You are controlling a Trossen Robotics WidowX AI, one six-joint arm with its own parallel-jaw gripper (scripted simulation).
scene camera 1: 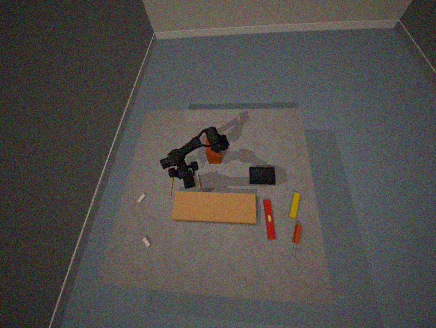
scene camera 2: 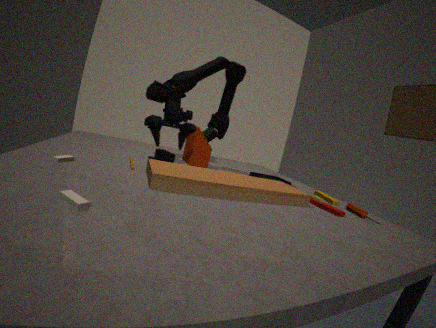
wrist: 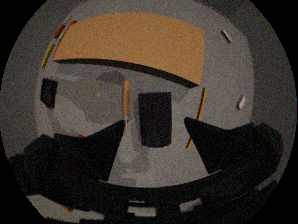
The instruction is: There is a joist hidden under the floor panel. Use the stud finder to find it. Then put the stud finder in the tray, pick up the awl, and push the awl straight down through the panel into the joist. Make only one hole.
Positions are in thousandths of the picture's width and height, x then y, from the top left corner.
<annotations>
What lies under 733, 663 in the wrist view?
My gripper.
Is my gripper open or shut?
Open.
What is my gripper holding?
Nothing.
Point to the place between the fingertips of my gripper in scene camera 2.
389, 453
</annotations>
